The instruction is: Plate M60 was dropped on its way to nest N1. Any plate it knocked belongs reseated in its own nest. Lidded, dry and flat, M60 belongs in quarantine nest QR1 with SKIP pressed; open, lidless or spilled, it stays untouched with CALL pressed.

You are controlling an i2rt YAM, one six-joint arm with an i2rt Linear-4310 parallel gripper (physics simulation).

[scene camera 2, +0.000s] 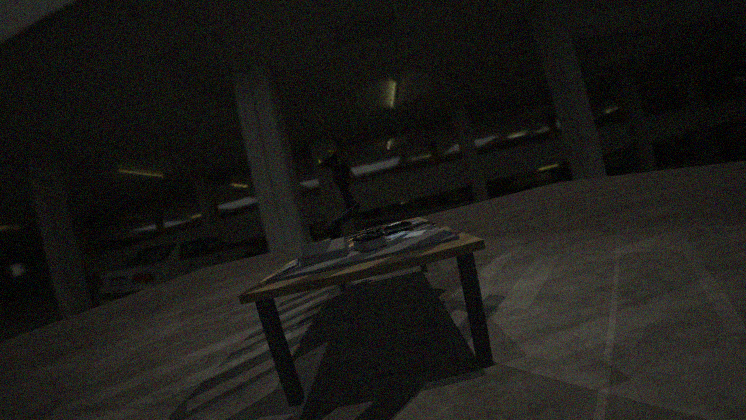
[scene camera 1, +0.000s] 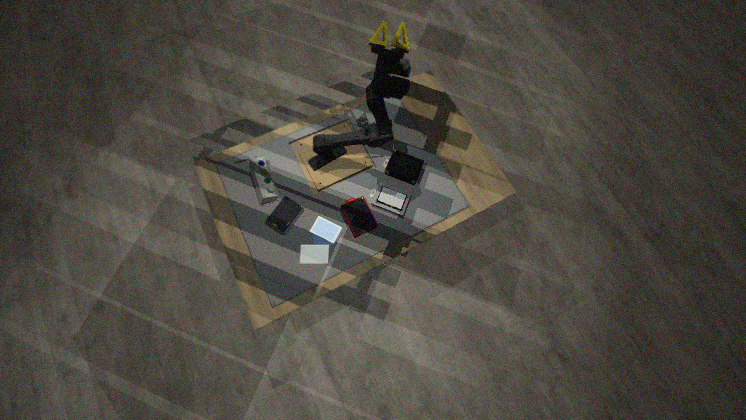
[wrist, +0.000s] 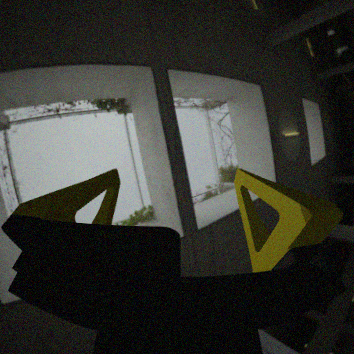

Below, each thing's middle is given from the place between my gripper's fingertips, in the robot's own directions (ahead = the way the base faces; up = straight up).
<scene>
Now: hand 590 mm above the red-framed dark plate [scene camera 1: 358,215], 360 mm to the left of it and 340 mm short of it.
</scene>
